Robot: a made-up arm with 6 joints.
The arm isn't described. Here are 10 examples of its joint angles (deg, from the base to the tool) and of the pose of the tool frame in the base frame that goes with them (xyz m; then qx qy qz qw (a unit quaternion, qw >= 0)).
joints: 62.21 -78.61 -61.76 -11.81 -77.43 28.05
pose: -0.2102 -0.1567 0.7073 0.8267 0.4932 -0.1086 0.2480
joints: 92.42 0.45 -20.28 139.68 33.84 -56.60
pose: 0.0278 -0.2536 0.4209 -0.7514 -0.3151 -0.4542 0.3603
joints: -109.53 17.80 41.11 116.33 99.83 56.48
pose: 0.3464 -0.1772 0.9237 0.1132 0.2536 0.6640 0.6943
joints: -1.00 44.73 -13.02 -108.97 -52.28 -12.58
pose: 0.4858 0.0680 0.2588 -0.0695 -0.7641 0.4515 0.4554
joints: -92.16 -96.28 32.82 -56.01 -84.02 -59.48
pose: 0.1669 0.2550 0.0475 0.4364 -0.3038 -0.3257 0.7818
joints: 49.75 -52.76 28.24 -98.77 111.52 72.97
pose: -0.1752 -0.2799 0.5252 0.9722 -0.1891 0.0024 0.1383
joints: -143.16 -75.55 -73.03 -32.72 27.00 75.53
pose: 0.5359 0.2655 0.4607 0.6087 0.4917 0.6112 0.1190
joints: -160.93 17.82 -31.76 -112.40 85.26 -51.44
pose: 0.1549 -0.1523 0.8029 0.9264 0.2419 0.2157 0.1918
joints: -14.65 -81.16 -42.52 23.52 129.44 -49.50
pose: -0.1718 -0.0212 0.3382 -0.7491 0.3719 0.4493 0.3141
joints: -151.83 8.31 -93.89 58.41 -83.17 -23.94
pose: 0.1336 -0.0997 0.7650 -0.5721 -0.5047 0.2918 0.5769
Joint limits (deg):
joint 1: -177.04..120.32
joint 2: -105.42..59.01
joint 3: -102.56..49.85
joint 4: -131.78..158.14
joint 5: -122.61..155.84
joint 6: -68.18..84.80
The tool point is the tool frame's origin. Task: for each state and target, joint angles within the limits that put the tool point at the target. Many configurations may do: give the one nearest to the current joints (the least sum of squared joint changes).
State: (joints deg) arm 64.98 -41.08 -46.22 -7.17 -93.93 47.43
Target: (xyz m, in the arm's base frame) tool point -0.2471 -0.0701 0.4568
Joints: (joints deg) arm 22.76 -88.55 -31.54 -23.71 -113.25 11.49
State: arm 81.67 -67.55 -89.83 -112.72 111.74 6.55
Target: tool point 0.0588 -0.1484 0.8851
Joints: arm 108.34 -52.21 -41.85 -110.87 86.46 19.32
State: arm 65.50 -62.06 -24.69 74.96 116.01 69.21
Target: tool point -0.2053 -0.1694 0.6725
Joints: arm 30.06 -72.32 -26.90 83.33 108.83 62.22
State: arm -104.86 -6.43 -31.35 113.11 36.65 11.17
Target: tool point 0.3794 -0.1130 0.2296
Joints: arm -60.55 -33.25 -22.41 120.08 27.57 20.15
